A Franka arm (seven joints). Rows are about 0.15 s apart.
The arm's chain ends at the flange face. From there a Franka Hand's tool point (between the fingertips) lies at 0.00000 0.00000 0.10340 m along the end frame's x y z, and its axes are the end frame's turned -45 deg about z.
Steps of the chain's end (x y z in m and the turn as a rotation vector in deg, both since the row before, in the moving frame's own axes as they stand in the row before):
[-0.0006 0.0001 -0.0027 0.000 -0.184 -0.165]
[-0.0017 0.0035 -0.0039 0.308 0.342 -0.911]
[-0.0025 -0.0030 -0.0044 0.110 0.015 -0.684]
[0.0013 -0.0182 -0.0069 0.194 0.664 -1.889]
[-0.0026 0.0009 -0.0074 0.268 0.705 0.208]
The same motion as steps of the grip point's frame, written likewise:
[-0.0007 -0.0006 -0.0027 0.130 -0.130 -0.165]
[-0.0028 0.0013 -0.0039 -0.024 0.460 -0.911]
[0.0005 -0.0040 -0.0044 0.067 0.088 -0.684]
[0.0149 -0.0114 -0.0069 -0.332 0.607 -1.889]
[-0.0012 -0.0006 -0.0074 -0.309 0.688 0.208]

